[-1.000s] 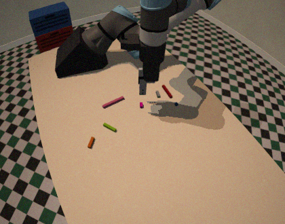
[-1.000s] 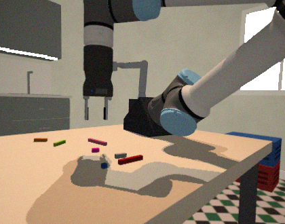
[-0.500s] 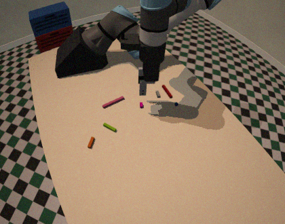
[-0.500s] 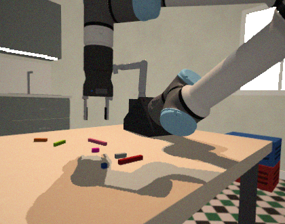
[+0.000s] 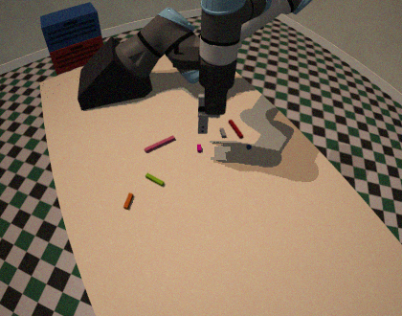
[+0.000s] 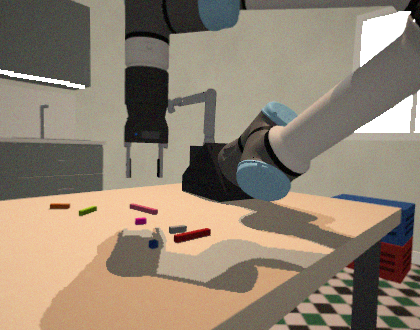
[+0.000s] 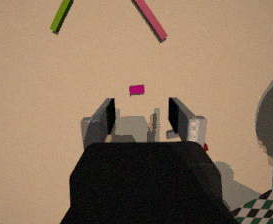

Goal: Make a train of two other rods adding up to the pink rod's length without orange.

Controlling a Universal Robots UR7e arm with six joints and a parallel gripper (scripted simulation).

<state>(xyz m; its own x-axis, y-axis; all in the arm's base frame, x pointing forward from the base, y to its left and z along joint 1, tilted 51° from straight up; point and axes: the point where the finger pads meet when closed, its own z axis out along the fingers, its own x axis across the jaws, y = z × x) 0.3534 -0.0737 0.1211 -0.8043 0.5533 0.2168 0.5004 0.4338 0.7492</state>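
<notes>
My gripper is now 1 cm past the red rod, 12 cm to the right of it and 10 cm above it. From my hand the other things lie so: magenta rod 1 cm to the right, 10 cm below; grey rod 1 cm behind, 8 cm to the left, 10 cm below; pink rod 7 cm behind, 9 cm to the right, 10 cm below.
</notes>
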